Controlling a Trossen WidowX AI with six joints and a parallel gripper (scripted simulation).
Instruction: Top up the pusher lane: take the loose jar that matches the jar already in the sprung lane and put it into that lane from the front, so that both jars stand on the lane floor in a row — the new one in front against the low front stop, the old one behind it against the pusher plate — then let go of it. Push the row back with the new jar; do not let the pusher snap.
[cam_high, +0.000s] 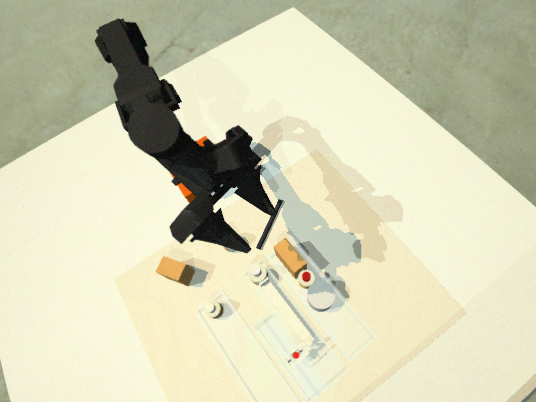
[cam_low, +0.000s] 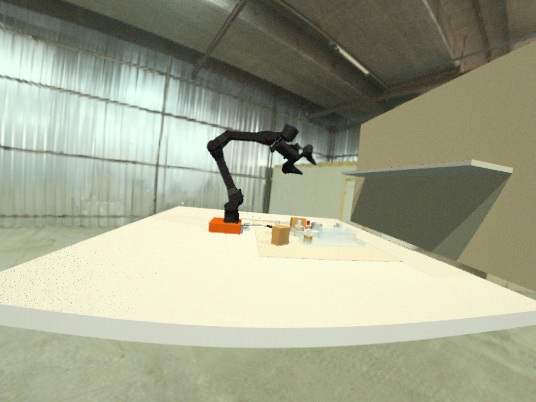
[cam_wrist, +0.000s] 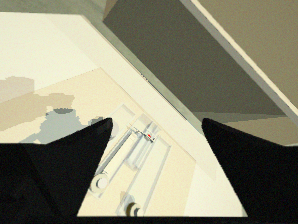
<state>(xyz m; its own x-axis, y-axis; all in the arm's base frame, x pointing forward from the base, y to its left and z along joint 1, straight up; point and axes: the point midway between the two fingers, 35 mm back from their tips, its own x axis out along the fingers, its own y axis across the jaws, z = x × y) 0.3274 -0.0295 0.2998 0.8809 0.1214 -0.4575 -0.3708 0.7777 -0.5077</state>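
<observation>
The brown box lies 290 mm below my gripper tip, 50 mm to the left of it and 10 mm behind it. Also, from my gripper tip: pale disc: 300 mm below, 100 mm ahead, 40 mm to the left; black rod: 320 mm below, 120 mm behind, 80 mm to the left.
</observation>
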